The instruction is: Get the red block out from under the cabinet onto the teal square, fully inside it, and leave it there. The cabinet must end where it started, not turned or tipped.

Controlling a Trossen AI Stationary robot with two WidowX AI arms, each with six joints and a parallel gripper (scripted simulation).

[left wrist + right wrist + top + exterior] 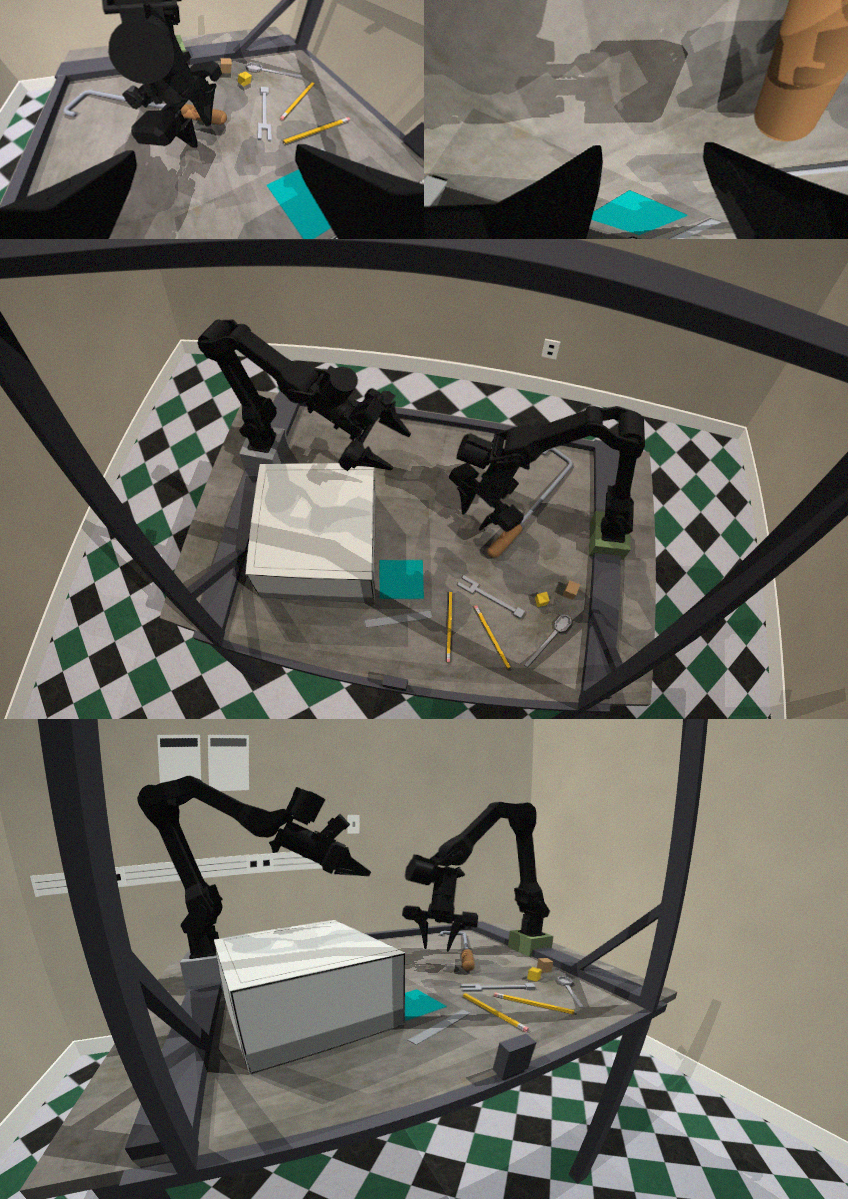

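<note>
Now: right hand 17 cm past the forked wrench, 8 cm to the left of it and 8 cm above it. From my right hand the other things lie so: tan cube: 11 cm behind, 27 cm to the right, 7 cm below; yellow cube: 15 cm behind, 20 cm to the right, 7 cm below; teal square: 17 cm behind, 13 cm to the left, 8 cm below.
</note>
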